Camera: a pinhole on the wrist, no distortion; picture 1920 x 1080 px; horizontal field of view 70.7 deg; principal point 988.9 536.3 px. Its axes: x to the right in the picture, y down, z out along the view. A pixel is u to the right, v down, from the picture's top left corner.
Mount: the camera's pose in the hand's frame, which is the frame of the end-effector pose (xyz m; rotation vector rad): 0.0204 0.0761 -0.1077 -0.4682 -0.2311 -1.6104
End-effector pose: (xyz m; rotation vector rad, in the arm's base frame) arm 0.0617 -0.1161 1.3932 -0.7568 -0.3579 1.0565
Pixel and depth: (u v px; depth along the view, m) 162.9 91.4 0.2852
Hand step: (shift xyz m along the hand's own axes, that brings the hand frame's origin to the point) -0.0203 0.3624 0.0842
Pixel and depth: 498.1 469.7 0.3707
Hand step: 0.0664 0.3549 0.1679
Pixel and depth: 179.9 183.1 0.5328
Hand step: -0.0202 0.6012 0.2490
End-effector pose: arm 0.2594 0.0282 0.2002 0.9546 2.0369 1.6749
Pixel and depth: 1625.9 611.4 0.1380
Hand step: 0.0476 0.0747 0.0426
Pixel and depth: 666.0 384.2 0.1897
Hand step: 0.0313 0.1988 0.0450
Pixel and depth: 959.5 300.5 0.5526
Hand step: 0.0141 0.3288 0.3932
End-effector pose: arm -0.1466 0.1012 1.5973 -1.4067 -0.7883 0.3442
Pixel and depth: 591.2 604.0 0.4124
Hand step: 0.1110 0.3566 0.2058
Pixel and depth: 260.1 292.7 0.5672
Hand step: 0.0212 0.6002 0.2806
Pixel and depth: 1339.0 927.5 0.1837
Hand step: 0.1004 0.1051 0.0700
